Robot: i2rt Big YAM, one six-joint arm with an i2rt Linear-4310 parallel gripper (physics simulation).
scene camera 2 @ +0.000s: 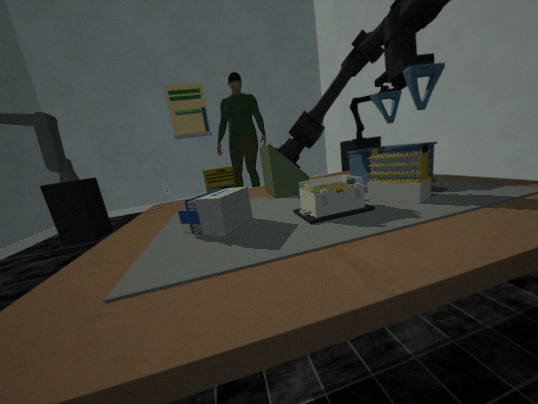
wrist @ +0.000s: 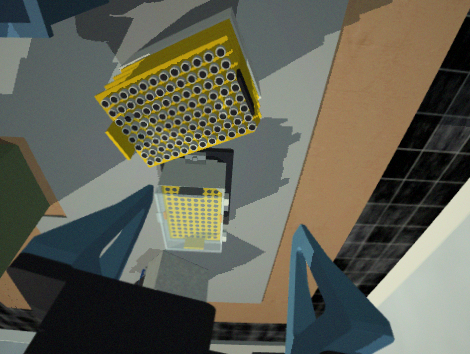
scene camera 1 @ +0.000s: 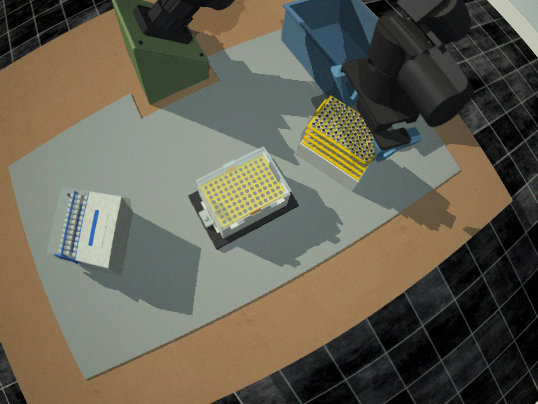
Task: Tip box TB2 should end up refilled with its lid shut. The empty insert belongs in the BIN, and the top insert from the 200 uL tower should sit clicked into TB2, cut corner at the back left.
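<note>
Box TB2 (scene camera 1: 244,192) (scene camera 2: 332,201) (wrist: 192,215) is taken to be the white box at the middle of the mat. Its yellow insert shows grey, empty-looking holes. Clear plastic stands around the insert; I cannot tell whether the lid is shut. The yellow tower (scene camera 1: 342,127) (scene camera 2: 399,167) (wrist: 180,105), several inserts high and full of tips, stands right of TB2 in scene camera 1. The blue BIN (scene camera 1: 299,40) (scene camera 2: 359,165) stands behind the tower. My gripper (scene camera 1: 367,126) (scene camera 2: 406,115) (wrist: 226,211) is open and empty, above the tower in scene camera 2.
A white box with blue racks (scene camera 1: 102,230) (scene camera 2: 225,212) (wrist: 177,275) stands at the left of the mat (scene camera 1: 165,325) in scene camera 1. The green arm mount (scene camera 1: 172,70) (scene camera 2: 282,175) (wrist: 20,195) stands behind the mat. A black plate (scene camera 1: 220,241) (scene camera 2: 340,217) lies under TB2.
</note>
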